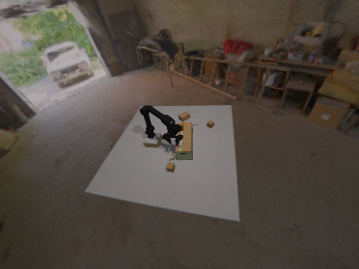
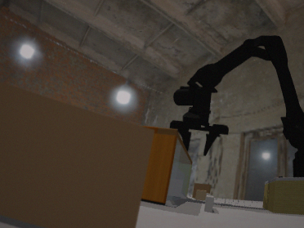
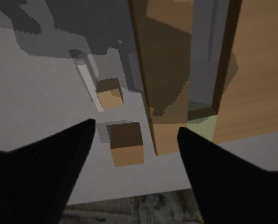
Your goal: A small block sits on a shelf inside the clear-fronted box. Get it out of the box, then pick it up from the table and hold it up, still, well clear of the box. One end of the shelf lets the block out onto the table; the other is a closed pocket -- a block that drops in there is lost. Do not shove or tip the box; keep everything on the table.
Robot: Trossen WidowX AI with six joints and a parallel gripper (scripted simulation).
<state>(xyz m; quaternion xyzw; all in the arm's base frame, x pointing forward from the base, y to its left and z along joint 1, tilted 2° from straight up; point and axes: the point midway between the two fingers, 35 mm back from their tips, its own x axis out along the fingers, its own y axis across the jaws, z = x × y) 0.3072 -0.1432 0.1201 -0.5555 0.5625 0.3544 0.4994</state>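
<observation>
Now: the tan block 130 mm below my gripper tip, 50 mm to the right of it and 30 mm behind it. Round my gripper tip: clear-fronted box (130 mm to the left, 80 mm below, 20 mm ahead); big brown block (550 mm to the left, 120 mm below, 40 mm behind); brown cube (160 mm to the right, 120 mm below, 10 mm behind).
</observation>
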